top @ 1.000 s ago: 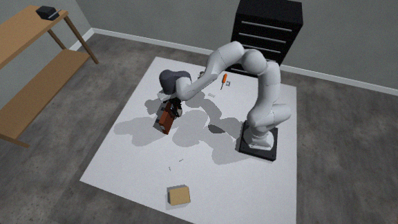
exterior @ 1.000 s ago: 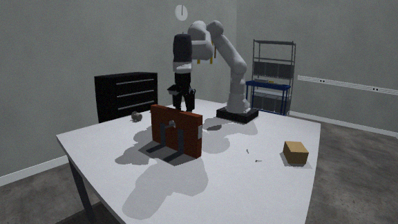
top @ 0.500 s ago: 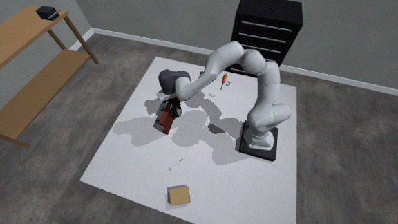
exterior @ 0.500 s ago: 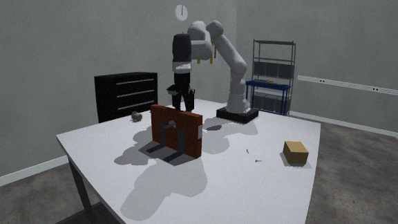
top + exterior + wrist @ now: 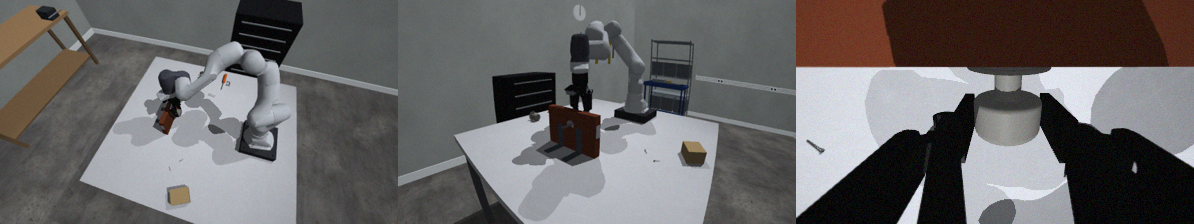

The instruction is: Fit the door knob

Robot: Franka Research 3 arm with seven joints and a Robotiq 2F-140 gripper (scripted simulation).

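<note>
Right now the grey door knob is 30 mm ahead of my hand and 20 mm below it. From my hand the other things lie so: cardboard box (220 mm behind, 520 mm to the left, 120 mm below); orange-handled screwdriver (240 mm behind, 510 mm to the right, 140 mm below); red-brown wooden door block (60 mm ahead, 40 mm below).
</note>
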